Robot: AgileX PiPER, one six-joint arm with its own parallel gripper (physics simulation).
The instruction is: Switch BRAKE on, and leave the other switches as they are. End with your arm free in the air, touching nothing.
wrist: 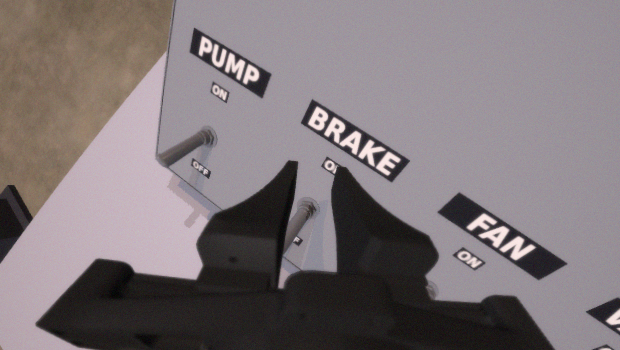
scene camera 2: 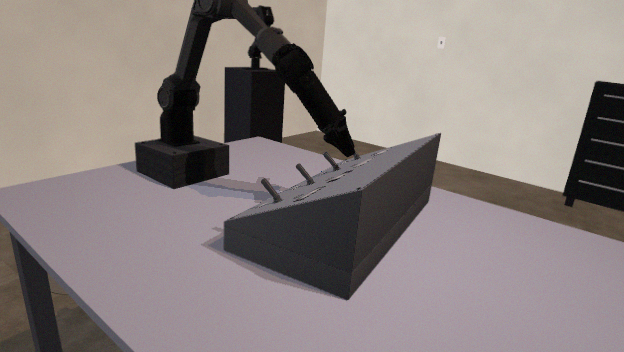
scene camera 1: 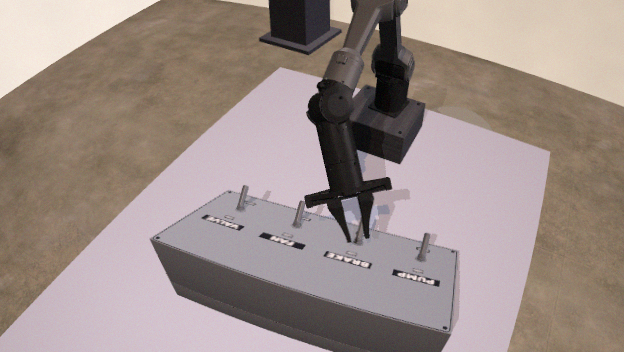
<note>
In view: the gripper (scene camera 1: 358, 239) and a pump lever (wrist: 167, 158).
The gripper is seen too in the wrist view (wrist: 315, 176) and in scene camera 2 (scene camera 2: 350, 151).
</note>
